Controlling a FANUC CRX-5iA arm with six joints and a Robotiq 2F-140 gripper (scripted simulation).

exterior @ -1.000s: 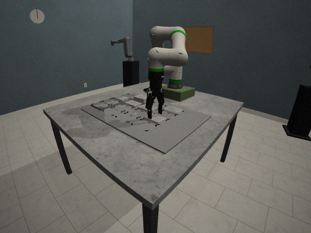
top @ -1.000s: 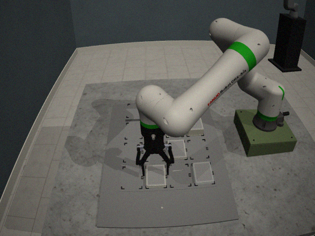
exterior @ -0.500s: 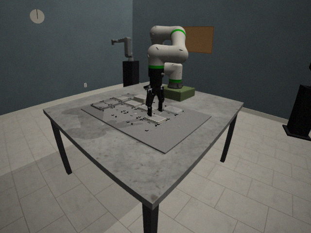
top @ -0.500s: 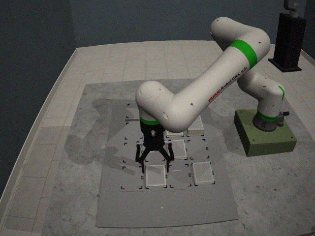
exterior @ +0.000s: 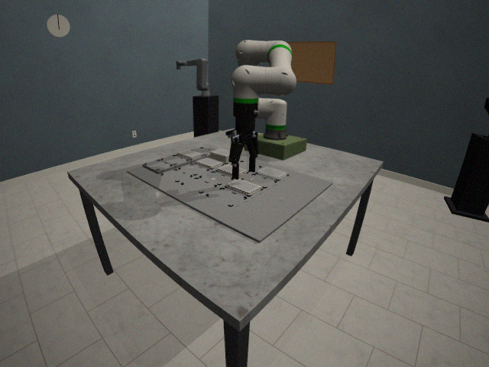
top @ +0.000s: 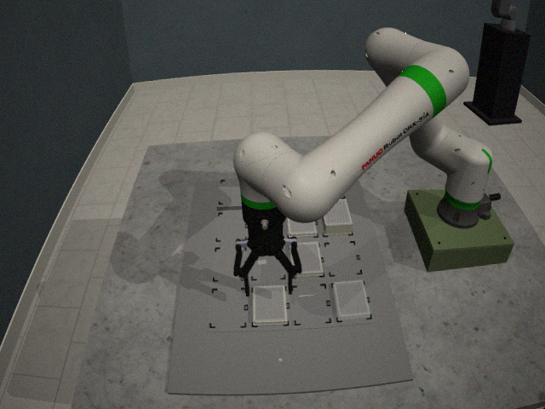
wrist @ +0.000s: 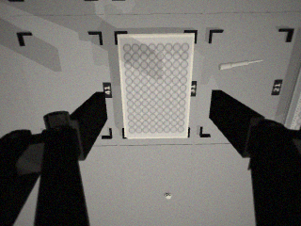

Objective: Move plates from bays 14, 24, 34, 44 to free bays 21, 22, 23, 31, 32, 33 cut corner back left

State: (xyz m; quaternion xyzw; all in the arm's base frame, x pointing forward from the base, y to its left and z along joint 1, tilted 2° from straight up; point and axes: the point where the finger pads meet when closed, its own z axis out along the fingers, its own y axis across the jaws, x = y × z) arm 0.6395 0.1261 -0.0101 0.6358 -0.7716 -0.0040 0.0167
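My gripper is now 10 cm past the white pointed piece, 1 cm to the left of it and 8 cm above it. Round my hand: sealed deep-well block (27 cm behind, 28 cm to the right, 6 cm below).
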